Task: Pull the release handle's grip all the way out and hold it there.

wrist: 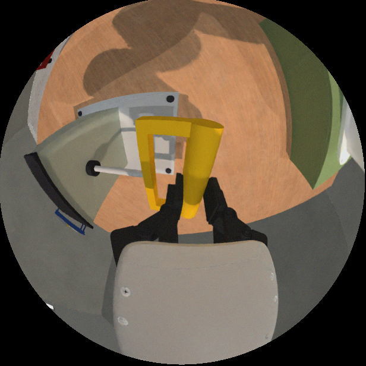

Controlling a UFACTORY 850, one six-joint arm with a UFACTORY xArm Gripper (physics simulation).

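Note:
The release handle's yellow grip (pixel 201 160) is a D-shaped frame with a thick round bar on its right side. My gripper (pixel 193 184) is shut on that thick bar, one black finger on each side, near its lower end. A pale rod (pixel 117 171) runs left from behind the grip to a black round collar on a grey-green housing (pixel 75 145). The housing stands on a light grey base plate (pixel 130 100) with black bolts. The grip hides part of the plate and the rod's right end.
The wooden table top (pixel 240 100) lies under the handle. A long green object (pixel 305 100) stands along the right side. A dark strip (pixel 55 192) edges the housing, with a small blue handle-like piece (pixel 69 222) below it. A red and white item (pixel 45 61) shows at the upper left.

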